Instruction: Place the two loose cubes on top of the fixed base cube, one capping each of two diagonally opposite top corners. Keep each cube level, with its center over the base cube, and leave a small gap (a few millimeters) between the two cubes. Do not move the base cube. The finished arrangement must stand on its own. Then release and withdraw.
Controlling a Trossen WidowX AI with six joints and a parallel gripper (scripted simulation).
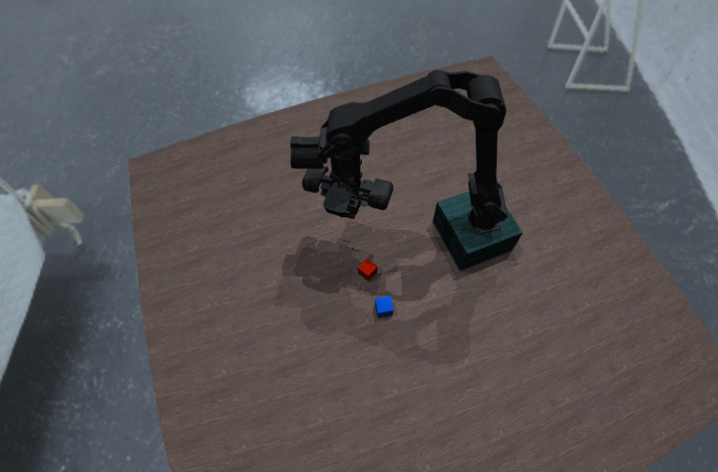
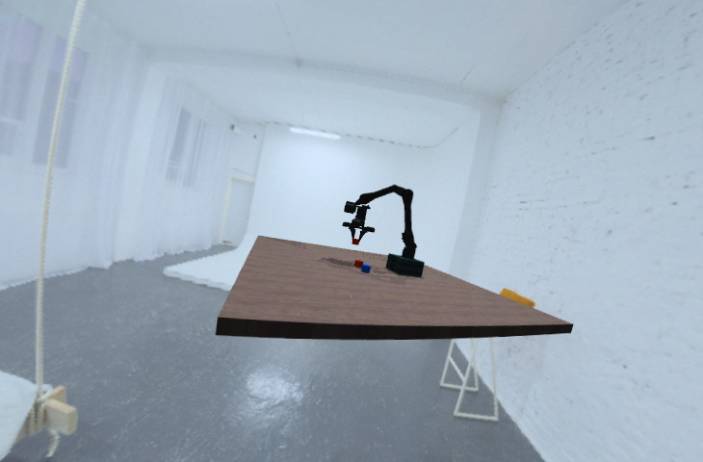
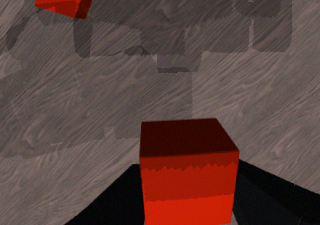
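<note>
The blue base cube lies 3 cm behind my gripper tip, 21 cm to the left of it and 11 cm below it.
</note>
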